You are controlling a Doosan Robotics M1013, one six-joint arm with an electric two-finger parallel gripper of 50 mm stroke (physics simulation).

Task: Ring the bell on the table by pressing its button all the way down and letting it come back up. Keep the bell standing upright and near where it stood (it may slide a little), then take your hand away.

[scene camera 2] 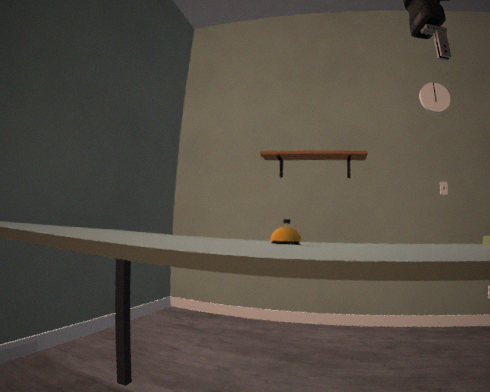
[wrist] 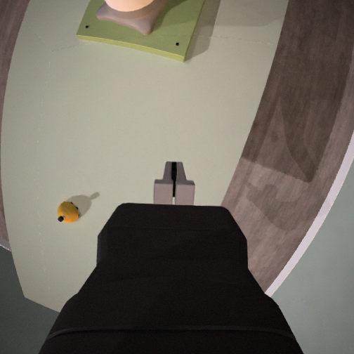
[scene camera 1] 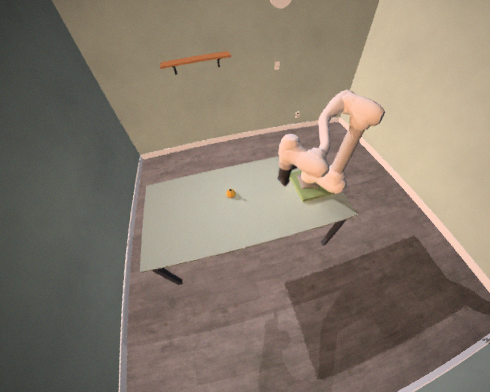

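Seen in the pictures: gripper, fingertip midpoint: (scene camera 2: 444, 57) (scene camera 1: 284, 185); arm's base, link origin: (scene camera 1: 307, 181).
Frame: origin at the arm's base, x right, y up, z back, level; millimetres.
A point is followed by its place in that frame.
Observation:
The bell, an orange dome with a small black button on top (scene camera 1: 230, 193) @(x -71, y 14, z -735 mm) (scene camera 2: 285, 235) @(x -86, y -4, z -722 mm) (wrist: 68, 212), stands upright on the pale green table (scene camera 1: 200, 225) @(x -346, y -26, z -1002 mm) (scene camera 2: 210, 247) @(x -459, y -27, z -710 mm) (wrist: 130, 110). My gripper (scene camera 2: 443, 57) @(x -293, y 334, z -330 mm) (wrist: 173, 172) is shut, its fingertips together and nothing between them. In scene camera 2 it hangs high above the table, up and to the right of the bell. In the wrist view the bell lies to the left of the fingers, well apart from them. In scene camera 1 the fingertips are too small to make out.
The arm's base stands on a green plate (scene camera 1: 304, 195) @(x -167, y 10, z -81 mm) (wrist: 135, 46) at one end of the table. A wooden wall shelf (scene camera 1: 195, 60) (scene camera 2: 313, 155) and a round clock (scene camera 2: 434, 97) are on the back wall. The table's edge is to the right of the fingers in the wrist view.

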